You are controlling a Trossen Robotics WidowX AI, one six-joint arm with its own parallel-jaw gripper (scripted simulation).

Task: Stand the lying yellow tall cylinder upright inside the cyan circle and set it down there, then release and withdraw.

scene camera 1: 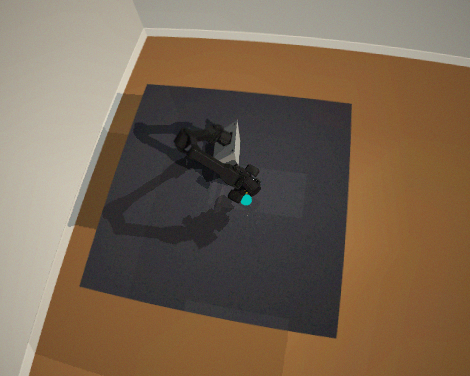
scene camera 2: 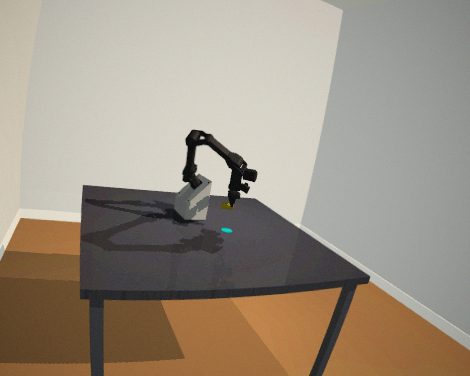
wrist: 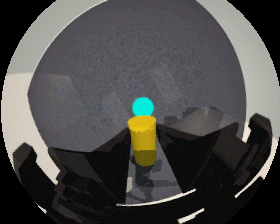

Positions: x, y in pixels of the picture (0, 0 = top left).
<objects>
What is my gripper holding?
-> A yellow cylinder.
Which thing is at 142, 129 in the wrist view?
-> A yellow cylinder.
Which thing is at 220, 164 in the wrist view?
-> My gripper.
</objects>
